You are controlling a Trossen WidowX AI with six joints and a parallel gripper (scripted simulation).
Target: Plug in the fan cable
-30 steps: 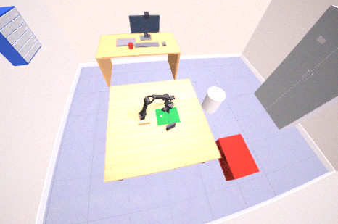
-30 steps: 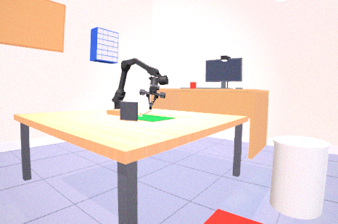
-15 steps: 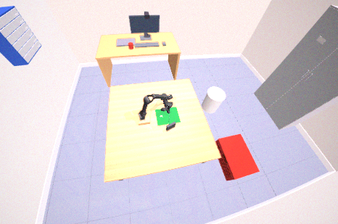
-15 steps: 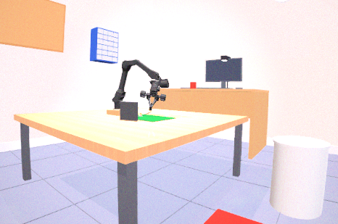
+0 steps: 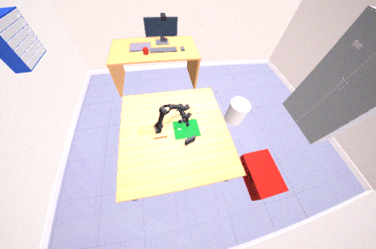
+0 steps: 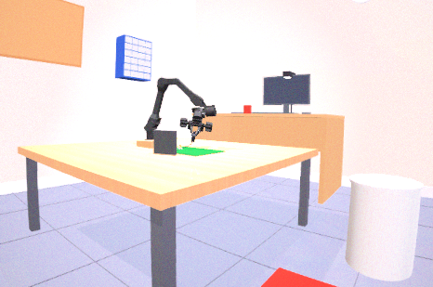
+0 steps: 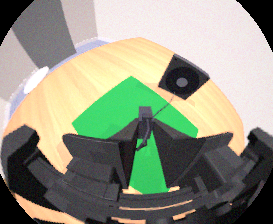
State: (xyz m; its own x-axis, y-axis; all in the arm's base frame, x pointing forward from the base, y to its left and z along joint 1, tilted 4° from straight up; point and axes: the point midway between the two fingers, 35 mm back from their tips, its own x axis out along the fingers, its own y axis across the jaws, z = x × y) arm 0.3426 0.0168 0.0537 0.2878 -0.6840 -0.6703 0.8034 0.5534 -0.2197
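My gripper tip is 10 cm above the green board, 2 cm past it and 1 cm to the left of it. The rest, counted from my gripper tip: small dark plug 1 cm below; dark fan 18 cm to the right, 3 cm below, 3 cm behind.
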